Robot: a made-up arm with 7 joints. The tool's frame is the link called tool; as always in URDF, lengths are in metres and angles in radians. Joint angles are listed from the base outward. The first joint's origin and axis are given. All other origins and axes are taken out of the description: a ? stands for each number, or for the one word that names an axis. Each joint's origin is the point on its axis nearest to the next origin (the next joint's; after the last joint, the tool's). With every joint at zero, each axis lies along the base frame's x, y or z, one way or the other. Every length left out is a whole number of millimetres.
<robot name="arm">
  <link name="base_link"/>
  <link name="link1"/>
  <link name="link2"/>
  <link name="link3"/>
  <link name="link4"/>
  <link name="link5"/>
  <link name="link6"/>
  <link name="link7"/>
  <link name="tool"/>
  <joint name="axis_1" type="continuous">
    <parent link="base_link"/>
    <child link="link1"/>
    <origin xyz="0.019 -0.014 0.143" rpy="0 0 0"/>
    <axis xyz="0 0 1"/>
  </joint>
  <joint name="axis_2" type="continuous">
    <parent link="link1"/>
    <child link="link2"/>
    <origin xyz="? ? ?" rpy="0 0 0"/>
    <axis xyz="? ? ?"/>
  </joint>
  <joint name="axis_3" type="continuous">
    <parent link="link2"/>
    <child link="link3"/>
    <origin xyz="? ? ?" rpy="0 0 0"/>
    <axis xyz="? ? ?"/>
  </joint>
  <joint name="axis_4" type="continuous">
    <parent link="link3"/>
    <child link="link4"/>
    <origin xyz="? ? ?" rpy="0 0 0"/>
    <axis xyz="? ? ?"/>
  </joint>
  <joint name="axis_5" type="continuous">
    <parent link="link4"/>
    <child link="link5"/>
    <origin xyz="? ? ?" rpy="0 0 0"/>
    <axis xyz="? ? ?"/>
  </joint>
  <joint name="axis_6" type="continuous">
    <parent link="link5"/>
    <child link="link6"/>
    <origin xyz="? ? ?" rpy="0 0 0"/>
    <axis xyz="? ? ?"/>
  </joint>
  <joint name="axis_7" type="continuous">
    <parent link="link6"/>
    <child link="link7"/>
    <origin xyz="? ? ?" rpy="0 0 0"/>
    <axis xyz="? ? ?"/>
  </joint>
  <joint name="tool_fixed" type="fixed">
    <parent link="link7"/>
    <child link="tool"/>
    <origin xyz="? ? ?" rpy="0 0 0"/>
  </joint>
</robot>
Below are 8 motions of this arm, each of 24 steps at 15 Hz.
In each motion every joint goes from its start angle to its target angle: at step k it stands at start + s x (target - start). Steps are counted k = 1, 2, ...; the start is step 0. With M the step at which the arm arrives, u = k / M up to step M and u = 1 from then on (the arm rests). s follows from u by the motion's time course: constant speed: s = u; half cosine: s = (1 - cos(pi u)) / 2; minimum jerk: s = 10 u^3 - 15 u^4 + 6 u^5.
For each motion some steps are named. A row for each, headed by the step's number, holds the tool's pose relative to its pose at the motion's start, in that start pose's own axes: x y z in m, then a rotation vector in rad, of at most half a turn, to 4 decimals.
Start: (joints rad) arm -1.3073 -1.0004 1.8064 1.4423 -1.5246 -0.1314 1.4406
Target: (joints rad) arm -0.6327 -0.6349 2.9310 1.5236 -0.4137 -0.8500 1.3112
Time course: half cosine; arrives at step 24
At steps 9, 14, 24:
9: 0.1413 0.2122 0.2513 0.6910 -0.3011 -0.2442
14: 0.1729 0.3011 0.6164 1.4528 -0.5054 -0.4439
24: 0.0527 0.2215 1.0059 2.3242 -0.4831 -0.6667

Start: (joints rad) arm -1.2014 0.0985 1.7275 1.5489 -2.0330 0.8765 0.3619
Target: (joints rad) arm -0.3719 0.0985 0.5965 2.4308 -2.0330 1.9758 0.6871
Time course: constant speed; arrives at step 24
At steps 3, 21, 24:
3: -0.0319 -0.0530 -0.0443 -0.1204 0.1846 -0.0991
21: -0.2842 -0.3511 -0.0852 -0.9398 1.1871 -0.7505
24: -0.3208 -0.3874 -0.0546 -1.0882 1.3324 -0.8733

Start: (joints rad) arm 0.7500 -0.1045 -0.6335 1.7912 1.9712 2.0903 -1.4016
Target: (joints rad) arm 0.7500 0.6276 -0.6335 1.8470 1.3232 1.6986 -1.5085
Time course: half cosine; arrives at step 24
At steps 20, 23, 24:
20: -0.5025 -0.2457 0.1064 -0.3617 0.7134 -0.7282
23: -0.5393 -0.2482 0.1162 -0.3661 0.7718 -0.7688
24: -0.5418 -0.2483 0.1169 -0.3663 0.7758 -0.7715

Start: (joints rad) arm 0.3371 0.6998 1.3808 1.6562 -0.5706 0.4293 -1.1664
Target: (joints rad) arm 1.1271 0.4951 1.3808 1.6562 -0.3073 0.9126 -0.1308
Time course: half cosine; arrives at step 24
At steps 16, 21, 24:
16: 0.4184 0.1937 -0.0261 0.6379 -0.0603 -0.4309
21: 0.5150 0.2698 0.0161 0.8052 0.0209 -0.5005
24: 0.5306 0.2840 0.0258 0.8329 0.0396 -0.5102

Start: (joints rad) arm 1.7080 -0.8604 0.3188 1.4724 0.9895 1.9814 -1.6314
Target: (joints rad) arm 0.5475 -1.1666 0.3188 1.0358 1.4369 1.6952 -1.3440
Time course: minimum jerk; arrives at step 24
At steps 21, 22, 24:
21: -0.2632 -0.0592 -0.0152 -0.9713 0.1008 -1.0516
22: -0.2664 -0.0581 -0.0146 -0.9848 0.1023 -1.0610
24: -0.2679 -0.0576 -0.0143 -0.9911 0.1030 -1.0654

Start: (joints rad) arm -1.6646 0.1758 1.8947 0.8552 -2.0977 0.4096 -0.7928
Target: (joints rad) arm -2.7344 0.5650 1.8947 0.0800 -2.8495 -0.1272 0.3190
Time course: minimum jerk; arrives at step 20
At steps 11, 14, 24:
11: 0.1515 0.2301 0.0850 0.1702 -0.4079 -0.7109
14: 0.2166 0.2466 0.1569 0.2215 -0.5609 -1.0415
24: 0.2545 0.2343 0.2032 0.2470 -0.6580 -1.2588

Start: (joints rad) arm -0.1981 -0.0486 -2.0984 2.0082 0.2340 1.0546 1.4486
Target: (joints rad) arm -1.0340 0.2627 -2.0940 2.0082 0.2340 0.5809 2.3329
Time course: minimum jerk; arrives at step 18
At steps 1, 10, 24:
1: 0.0004 0.0001 0.0004 0.0011 -0.0014 -0.0017
10: 0.1038 0.0110 0.1255 0.5150 -0.4490 -0.5694
24: 0.1405 0.0079 0.1799 0.9255 -0.6424 -0.7993

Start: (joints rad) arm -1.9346 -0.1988 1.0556 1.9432 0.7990 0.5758 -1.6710
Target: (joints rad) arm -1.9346 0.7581 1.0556 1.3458 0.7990 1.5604 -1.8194
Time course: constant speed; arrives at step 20
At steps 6, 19, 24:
6: -0.2586 0.0529 -0.0876 0.4668 -0.0078 -0.3236
19: -0.5655 0.4017 -0.1385 1.3611 -0.5884 -1.0457
24: -0.5725 0.4307 -0.1350 1.4143 -0.6653 -1.0978

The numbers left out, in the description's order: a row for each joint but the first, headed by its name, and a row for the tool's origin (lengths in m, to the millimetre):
axis_2: xyz 0.018 -0.034 0, axis 0 1 0
axis_3: xyz -0.017 0 0.437, axis 0 0 1
axis_4: xyz 0.052 0.038 0, axis 0 -1 0
axis_5: xyz 0.104 0 -0.448, axis 0 0 -1
axis_6: xyz 0.027 0.009 0, axis 0 1 0
axis_7: xyz 0.073 0 -0.082, axis 0 0 -1
tool: xyz 0.009 0.009 0

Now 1 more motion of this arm.
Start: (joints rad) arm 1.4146 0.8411 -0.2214 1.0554 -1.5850 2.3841 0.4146
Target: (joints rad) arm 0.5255 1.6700 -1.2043 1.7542 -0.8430 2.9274 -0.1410
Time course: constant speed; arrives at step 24
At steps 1, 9, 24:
1: 0.0291 0.0195 -0.0178 0.0140 0.0828 0.0885
9: 0.1861 0.2187 -0.1676 0.0847 0.7360 0.7353
24: 0.2078 0.6048 -0.3491 0.0564 1.8675 1.4212

